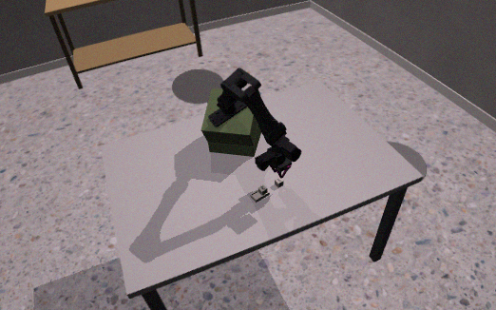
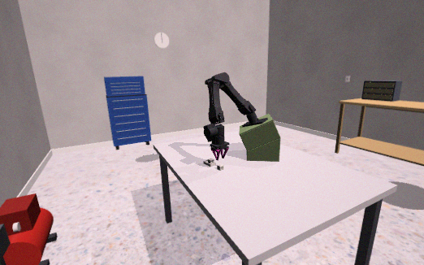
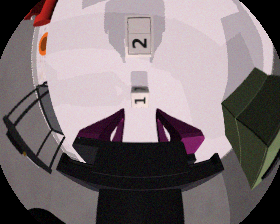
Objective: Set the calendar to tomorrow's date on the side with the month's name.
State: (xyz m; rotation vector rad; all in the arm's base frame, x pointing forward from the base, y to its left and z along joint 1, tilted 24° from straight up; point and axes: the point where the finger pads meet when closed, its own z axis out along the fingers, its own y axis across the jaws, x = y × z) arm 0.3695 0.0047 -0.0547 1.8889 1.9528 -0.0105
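My hand is 6 cm above the white cube. Round my hand: calendar tray: 11 cm to the right, 6 cm below.
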